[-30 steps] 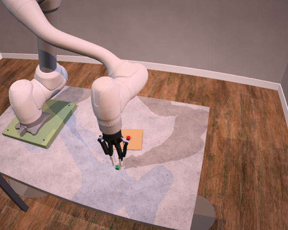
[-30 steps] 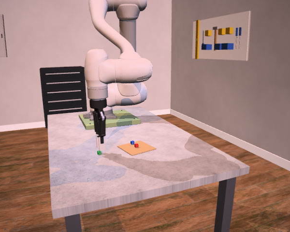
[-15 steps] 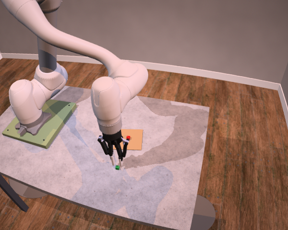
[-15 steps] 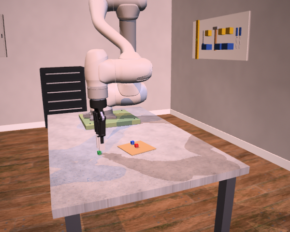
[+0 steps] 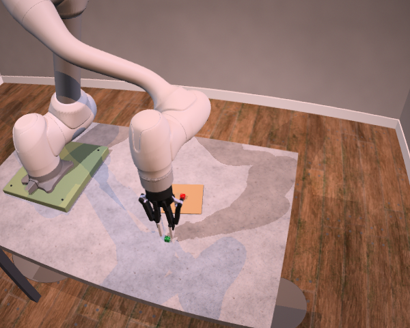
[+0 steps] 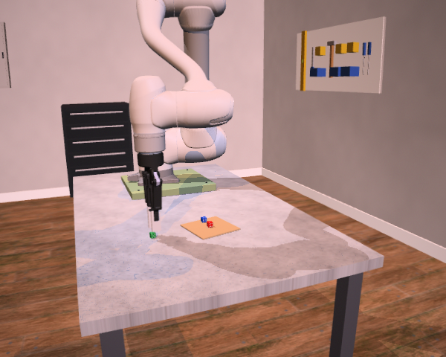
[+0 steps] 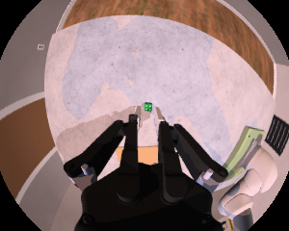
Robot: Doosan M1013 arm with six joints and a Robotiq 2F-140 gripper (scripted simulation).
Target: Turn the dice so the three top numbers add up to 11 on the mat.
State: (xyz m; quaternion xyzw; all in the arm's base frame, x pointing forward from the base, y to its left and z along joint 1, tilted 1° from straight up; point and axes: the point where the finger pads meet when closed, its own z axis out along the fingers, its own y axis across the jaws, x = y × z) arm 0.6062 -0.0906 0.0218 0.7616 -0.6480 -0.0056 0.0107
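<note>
Now: the green die 50 mm below my hand and 10 mm to the right of it. The rest, counted from my hand: red die 180 mm to the left, 50 mm below, 20 mm behind; then orange mat 180 mm to the left, 60 mm below, 20 mm behind; then blue die 170 mm to the left, 70 mm behind, 50 mm below.
</note>
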